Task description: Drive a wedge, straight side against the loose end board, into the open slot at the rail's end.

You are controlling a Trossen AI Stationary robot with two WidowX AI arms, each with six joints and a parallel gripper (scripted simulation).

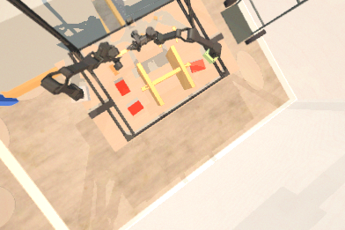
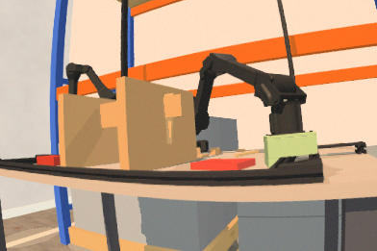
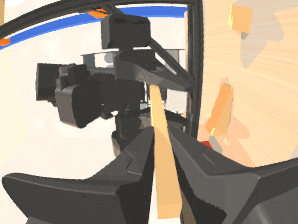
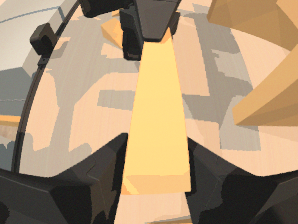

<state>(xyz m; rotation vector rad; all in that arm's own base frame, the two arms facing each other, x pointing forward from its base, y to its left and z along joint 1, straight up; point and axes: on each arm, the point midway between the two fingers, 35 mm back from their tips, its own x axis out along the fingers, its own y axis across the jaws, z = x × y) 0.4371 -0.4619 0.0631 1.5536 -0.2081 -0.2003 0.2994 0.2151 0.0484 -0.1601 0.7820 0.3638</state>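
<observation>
Right now the wedge is 110 mm below my right hand, 70 mm ahead of it and 60 mm to the right of it.
</observation>
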